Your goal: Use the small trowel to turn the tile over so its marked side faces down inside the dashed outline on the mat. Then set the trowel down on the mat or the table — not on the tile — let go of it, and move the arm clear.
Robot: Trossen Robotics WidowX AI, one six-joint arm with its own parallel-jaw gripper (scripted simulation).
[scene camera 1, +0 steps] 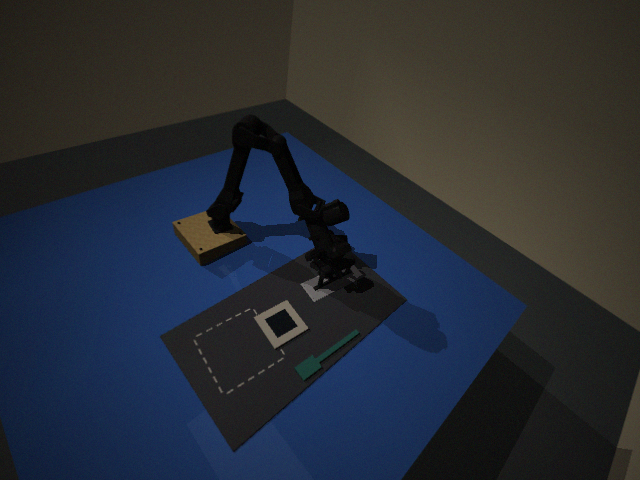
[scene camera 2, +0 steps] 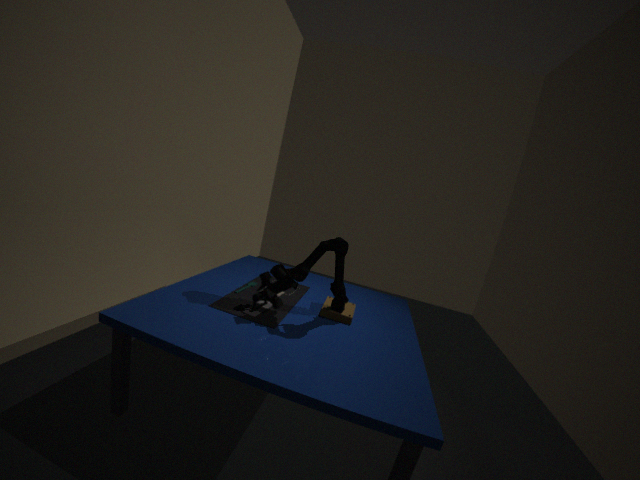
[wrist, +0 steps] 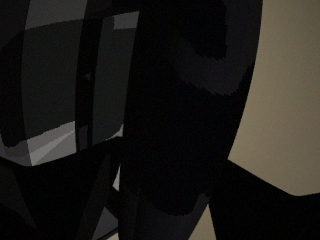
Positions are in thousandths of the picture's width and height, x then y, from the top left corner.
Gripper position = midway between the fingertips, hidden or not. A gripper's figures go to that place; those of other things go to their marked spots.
My gripper (scene camera 1: 524,580): 101 cm from the lens. A tile (scene camera 1: 440,674) is 96 cm from the lens.
